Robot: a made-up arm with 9 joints.
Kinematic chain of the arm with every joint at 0, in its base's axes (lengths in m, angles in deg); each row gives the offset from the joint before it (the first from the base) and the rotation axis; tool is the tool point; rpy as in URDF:
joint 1: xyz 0.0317 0.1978 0.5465 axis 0.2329 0 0.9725
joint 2: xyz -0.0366 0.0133 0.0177 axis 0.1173 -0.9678 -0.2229
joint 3: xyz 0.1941 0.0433 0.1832 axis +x
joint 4: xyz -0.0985 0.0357 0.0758 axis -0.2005 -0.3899 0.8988
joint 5: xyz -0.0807 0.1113 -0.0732 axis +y
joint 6: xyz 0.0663 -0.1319 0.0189 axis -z
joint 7: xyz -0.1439 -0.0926 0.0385 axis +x
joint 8: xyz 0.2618 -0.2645 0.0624 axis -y
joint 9: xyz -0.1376 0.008 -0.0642 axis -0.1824 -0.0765 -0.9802
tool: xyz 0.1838 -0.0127 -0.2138 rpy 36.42 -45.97 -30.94
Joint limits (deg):
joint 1: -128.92..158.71
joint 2: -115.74..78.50
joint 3: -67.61..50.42
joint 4: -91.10..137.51
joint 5: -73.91..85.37
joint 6: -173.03..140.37
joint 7: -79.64..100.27
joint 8: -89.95..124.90
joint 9: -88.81..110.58
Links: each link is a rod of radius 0.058 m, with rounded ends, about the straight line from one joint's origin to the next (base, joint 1, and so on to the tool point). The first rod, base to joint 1, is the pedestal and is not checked.
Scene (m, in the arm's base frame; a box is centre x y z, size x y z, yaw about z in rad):
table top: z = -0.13
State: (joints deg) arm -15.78 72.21 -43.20 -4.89 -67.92 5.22 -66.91 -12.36 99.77
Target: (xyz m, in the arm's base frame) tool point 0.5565 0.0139 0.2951
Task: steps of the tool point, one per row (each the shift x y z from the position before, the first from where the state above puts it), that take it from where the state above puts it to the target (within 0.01 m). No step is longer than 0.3 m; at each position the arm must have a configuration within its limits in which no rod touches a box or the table.
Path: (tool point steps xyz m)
1: 0.1953 0.1715 -0.0920
2: 0.2556 0.0707 -0.0664
3: 0.2664 -0.0449 -0.0274
4: 0.2256 -0.1487 0.0222
5: 0.1437 -0.2155 0.0766
6: 0.0433 -0.2305 0.1278

